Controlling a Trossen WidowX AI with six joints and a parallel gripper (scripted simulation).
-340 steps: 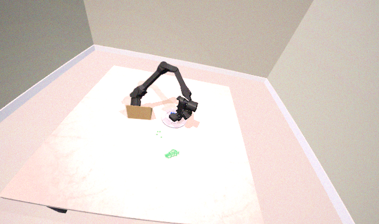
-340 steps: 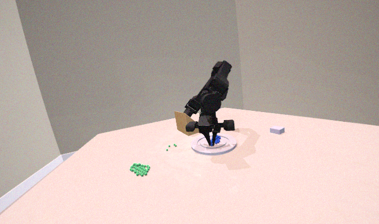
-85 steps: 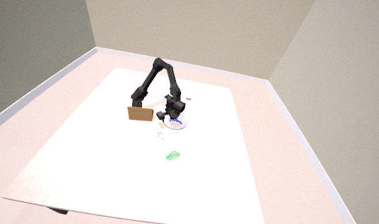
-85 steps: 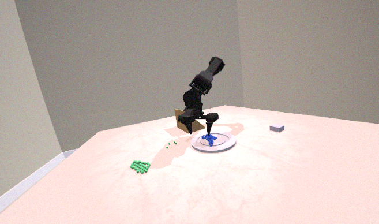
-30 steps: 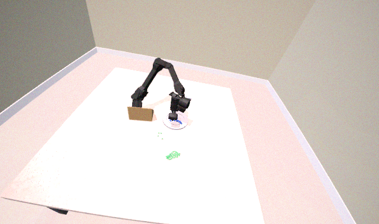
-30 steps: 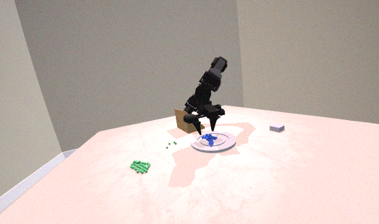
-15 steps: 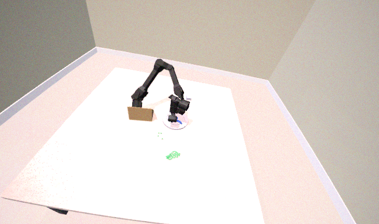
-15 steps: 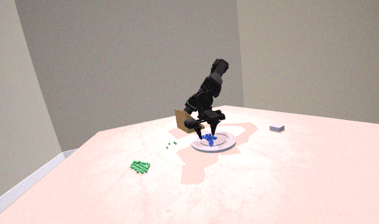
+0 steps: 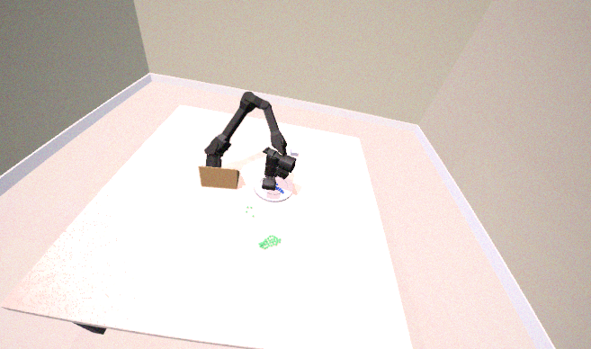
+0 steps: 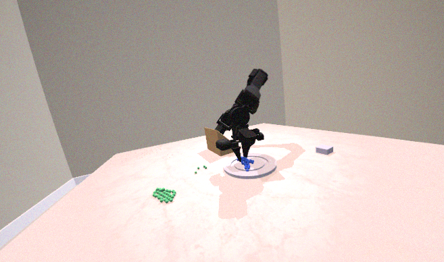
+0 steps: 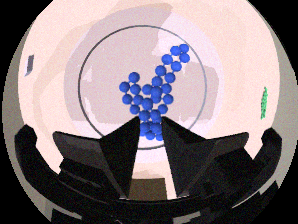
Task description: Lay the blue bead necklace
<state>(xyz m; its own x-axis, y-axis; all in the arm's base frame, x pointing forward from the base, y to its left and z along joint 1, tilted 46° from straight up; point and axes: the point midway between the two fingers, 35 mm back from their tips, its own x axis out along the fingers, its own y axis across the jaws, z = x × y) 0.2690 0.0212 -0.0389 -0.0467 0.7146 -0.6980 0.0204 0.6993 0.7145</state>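
Right now my gripper tip is 30 mm short of the round white bead board, 10 mm to the right of it and 10 mm above it. Also, from my gripper tip: small grey block (310 mm to the left, 130 mm ahead).
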